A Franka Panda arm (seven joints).
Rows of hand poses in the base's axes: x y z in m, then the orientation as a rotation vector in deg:
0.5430 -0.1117 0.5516 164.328 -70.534 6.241
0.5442 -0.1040 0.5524 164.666 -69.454 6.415
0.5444 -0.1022 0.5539 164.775 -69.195 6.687
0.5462 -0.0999 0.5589 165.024 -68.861 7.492
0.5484 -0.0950 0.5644 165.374 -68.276 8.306
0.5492 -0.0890 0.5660 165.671 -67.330 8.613
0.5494 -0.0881 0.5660 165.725 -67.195 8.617
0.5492 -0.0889 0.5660 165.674 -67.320 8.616
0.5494 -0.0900 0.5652 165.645 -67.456 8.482
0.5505 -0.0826 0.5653 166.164 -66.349 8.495
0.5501 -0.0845 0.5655 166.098 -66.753 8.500
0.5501 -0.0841 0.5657 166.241 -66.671 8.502
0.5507 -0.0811 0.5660 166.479 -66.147 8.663
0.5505 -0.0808 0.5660 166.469 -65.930 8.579
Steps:
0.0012 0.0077 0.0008 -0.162 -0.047 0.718
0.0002 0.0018 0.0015 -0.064 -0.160 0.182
0.0018 0.0023 0.0050 -0.084 -0.518 0.269
0.0022 0.0049 0.0055 -0.090 -0.519 0.442
0.0008 0.0060 0.0016 -0.165 -0.142 0.630
0.0002 0.0009 0.0000 -0.005 0.000 0.093
-0.0002 -0.0008 0.0000 0.004 -0.002 -0.086
0.0002 -0.0011 -0.0008 0.053 0.071 -0.087
0.0011 0.0074 0.0001 0.029 -0.012 0.783
-0.0004 -0.0019 0.0002 0.093 -0.040 -0.251
0.0000 0.0004 0.0002 0.092 -0.034 0.087
0.0006 0.0030 0.0003 -0.021 -0.099 0.369
-0.0002 0.0003 0.0000 -0.073 0.085 0.122

